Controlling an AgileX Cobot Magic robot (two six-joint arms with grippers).
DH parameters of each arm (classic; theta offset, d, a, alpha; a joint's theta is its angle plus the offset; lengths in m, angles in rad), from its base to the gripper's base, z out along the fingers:
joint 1: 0 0.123 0 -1.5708
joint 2: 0.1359 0 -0.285 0
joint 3: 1.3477 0 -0.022 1.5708
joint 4: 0 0.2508 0 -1.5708
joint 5: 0 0 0.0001 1.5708
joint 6: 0 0.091 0 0
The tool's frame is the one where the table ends.
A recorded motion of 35 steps. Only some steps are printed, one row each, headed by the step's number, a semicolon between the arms.
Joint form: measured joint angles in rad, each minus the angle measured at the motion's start. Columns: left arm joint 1, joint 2, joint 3, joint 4, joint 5, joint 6; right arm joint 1, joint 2, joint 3, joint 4, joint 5, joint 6.
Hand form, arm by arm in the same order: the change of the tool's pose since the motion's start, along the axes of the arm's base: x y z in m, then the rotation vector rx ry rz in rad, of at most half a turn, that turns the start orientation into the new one. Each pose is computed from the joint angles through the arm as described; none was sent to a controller.
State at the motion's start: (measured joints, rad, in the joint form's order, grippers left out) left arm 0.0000 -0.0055 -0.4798 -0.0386 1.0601 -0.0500; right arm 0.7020 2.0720 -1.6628 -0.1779 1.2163 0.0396
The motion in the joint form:
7: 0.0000 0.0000 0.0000 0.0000 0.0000 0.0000; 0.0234 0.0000 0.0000 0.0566 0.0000 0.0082
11: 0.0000 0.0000 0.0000 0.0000 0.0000 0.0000; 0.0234 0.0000 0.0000 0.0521 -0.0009 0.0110
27: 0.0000 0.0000 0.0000 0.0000 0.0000 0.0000; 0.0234 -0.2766 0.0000 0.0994 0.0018 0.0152
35: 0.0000 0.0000 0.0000 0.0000 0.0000 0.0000; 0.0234 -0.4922 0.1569 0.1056 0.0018 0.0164
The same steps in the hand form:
7: 0.0000 0.0000 0.0000 0.0000 0.0000 0.0000; -0.0095 0.0110 -0.0007 0.0416 0.0345 -0.0026
11: 0.0000 0.0000 0.0000 0.0000 0.0000 0.0000; -0.0091 0.0108 -0.0006 0.0393 0.0308 -0.0038
27: 0.0000 0.0000 0.0000 0.0000 0.0000 0.0000; -0.0403 -0.0114 0.1099 0.2570 -0.1431 -0.0101
35: 0.0000 0.0000 0.0000 0.0000 0.0000 0.0000; -0.0821 -0.0478 0.1416 0.3010 -0.1825 -0.0094

